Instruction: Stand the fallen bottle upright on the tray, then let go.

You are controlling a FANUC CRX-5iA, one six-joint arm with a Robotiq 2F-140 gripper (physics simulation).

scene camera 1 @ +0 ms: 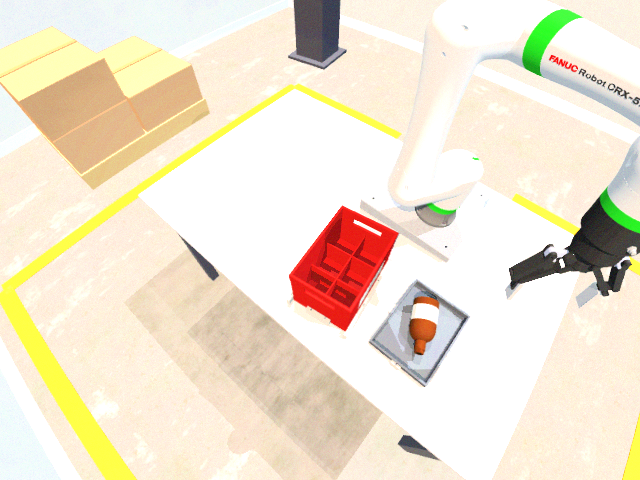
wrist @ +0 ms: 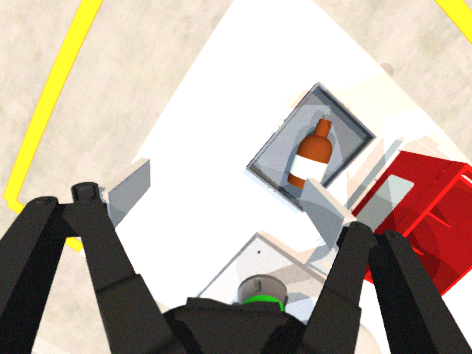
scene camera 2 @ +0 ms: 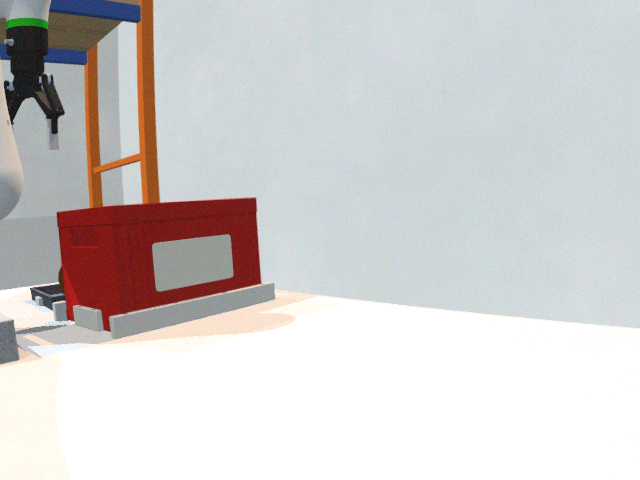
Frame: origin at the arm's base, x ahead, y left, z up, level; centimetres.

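Where they show: gripper, between the fingertips: (scene camera 1: 543, 299) (wrist: 229, 181) (scene camera 2: 30, 151); arm's base, origin of its link: (scene camera 1: 435, 210) (wrist: 262, 294).
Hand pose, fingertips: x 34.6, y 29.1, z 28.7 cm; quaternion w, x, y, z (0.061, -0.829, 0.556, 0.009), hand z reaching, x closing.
Each offset is from my fingertips to the top centre of the thing. "spot": to the spot under its first point.
A brown bottle @(dy -16.1, dx +7.0, dz -24.2 cm) (scene camera 1: 423, 324) (wrist: 312, 157) with a white label lies on its side in the grey tray (scene camera 1: 447, 330) (wrist: 348, 137). In scene camera 1 its neck points toward the table's front edge. In scene camera 2 the tray @(spot: dy -21.2, dx -6.6, dz -29.9 cm) (scene camera 2: 47, 297) shows in part behind the crate, and a brown sliver of the bottle shows at the crate's left edge. My gripper (scene camera 1: 549, 292) (scene camera 2: 32, 135) (wrist: 229, 181) is wide open and empty, high above the table and well off to the right of the tray in scene camera 1. One finger is partly hidden by the arm in scene camera 2.
A red crate @(dy -43.6, dx +5.2, dz -14.6 cm) (scene camera 1: 320, 304) (scene camera 2: 139, 258) (wrist: 440, 250) with compartments stands beside the tray, with low grey strips at its base. The arm's base plate (scene camera 1: 403, 224) (wrist: 235, 270) lies behind the tray. Cardboard boxes (scene camera 1: 77, 93), a dark column (scene camera 1: 316, 31) and an orange rack (scene camera 2: 148, 103) stand beyond the table.
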